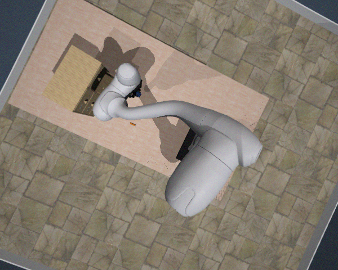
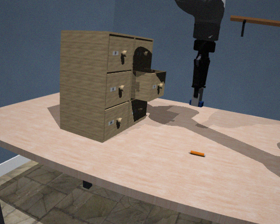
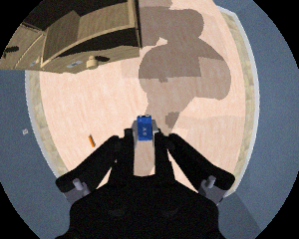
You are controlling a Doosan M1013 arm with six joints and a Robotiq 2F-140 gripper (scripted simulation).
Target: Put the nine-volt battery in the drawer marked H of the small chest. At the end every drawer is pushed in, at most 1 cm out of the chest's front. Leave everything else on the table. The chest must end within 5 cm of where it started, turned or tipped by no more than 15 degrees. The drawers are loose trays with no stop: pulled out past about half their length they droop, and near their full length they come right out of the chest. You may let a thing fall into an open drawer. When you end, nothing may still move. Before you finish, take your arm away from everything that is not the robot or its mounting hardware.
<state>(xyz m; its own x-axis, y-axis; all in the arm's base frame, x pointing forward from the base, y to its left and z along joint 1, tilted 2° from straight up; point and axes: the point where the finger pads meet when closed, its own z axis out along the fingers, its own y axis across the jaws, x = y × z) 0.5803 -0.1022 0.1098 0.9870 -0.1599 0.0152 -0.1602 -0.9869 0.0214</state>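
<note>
My gripper is now 22 cm short of the drawer and 5 cm to the right of it. Round my hand: small orange cylinder: 20 cm to the left, 13 cm below, 5 cm behind; then nine-volt battery: 2 cm below, 1 cm ahead.
</note>
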